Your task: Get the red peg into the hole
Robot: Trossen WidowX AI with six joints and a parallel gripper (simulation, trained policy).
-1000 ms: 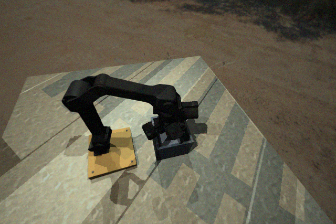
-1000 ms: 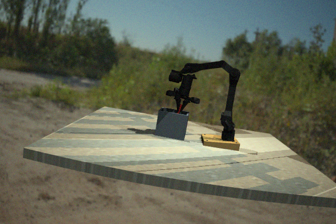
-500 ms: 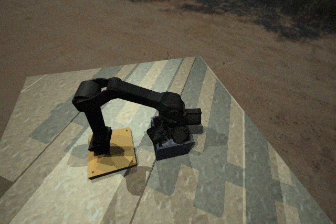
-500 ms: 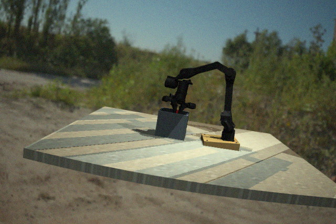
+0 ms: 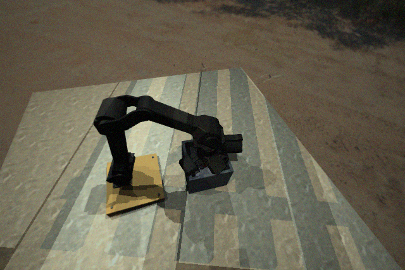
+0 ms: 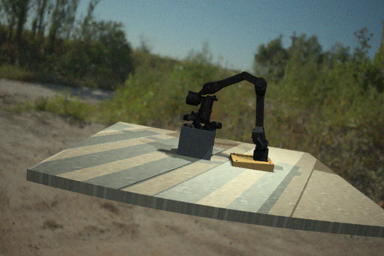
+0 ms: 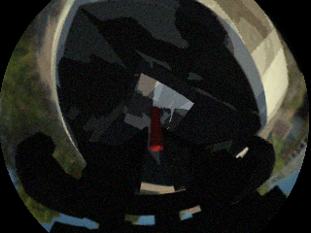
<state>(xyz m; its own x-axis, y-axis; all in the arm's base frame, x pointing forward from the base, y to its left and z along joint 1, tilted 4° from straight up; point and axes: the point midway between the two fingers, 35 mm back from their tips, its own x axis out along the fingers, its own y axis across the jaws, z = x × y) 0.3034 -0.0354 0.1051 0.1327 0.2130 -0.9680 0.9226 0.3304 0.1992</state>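
Now: the red peg 1 cm to the right of my gripper tip. Round my gripper tip: grey plate (1 cm ahead, 1 cm to the right, 4 cm below).
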